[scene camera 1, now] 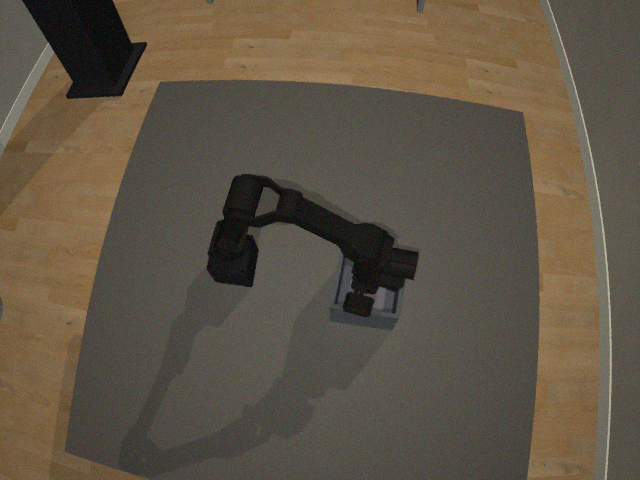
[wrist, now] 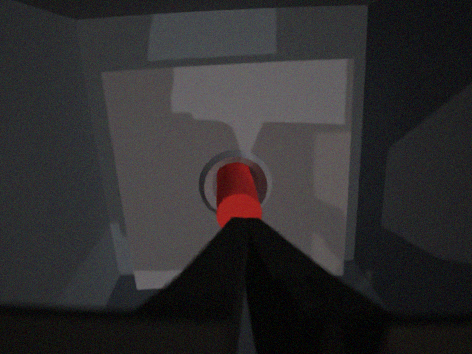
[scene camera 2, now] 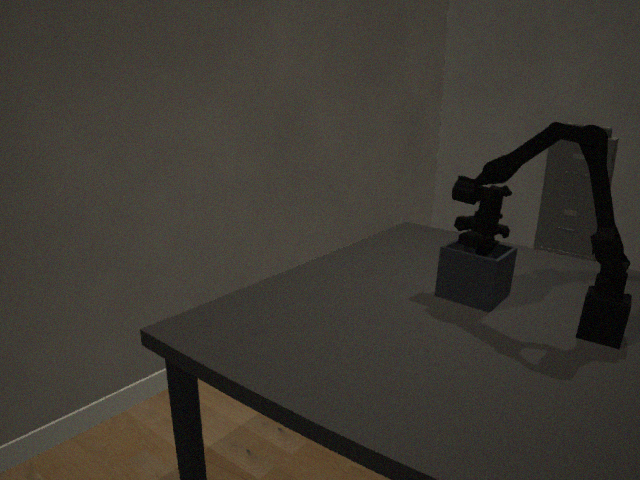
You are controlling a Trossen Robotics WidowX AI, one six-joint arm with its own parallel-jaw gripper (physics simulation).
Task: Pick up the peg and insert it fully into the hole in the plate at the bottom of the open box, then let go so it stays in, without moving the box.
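Frame: origin at the arm's base, x left, y back, z up, level; metres.
Seen in the pictures: gripper, fingertip midpoint: (scene camera 1: 367,286) (wrist: 244,231); arm's base at its link origin: (scene camera 1: 229,251) (scene camera 2: 608,296).
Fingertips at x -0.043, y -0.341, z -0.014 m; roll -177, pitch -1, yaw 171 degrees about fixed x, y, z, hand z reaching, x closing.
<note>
Pixels of each thing's top centre, then the offset from my fingertips to it. "spot": a spot on its surface instead. Level surfaces: height alone.
- red peg at its top centre: (wrist: 239,215) dx +0.001, dy -0.005, dz -0.001 m
- pale plate at its top centre: (wrist: 235,187) (scene camera 1: 368,289) dx +0.001, dy -0.004, dz -0.028 m
- ring at a spot on its surface: (wrist: 202,184) spot: dx +0.013, dy -0.007, dz -0.028 m
- open blue-grey box at its top centre: (wrist: 256,338) (scene camera 1: 370,279) (scene camera 2: 480,247) dx +0.001, dy -0.004, dz +0.049 m
- dark grey table at its surface level: dz -0.089 m
The red peg (wrist: 236,180) stands in the hole of the pale plate (wrist: 150,130) in the wrist view, leaning slightly, its upper part sticking out above the plate. A ring (wrist: 202,184) surrounds the hole. The plate lies at the bottom of the open blue-grey box (scene camera 1: 361,318) (scene camera 2: 465,279) (wrist: 40,125). My gripper (wrist: 244,231) (scene camera 2: 484,251) is shut and empty. Its fingertips meet over the near edge of the peg's top in the wrist view and reach into the box's opening. In the scene views the arm and box walls hide the peg, and its depth in the hole cannot be told.
The box walls rise close around the fingers on all sides. The box stands on the dark grey table (scene camera 1: 439,387) (scene camera 2: 310,335), off to one side of the arm's base (scene camera 1: 232,263) (scene camera 2: 603,317). The arm arches over to the box.
</note>
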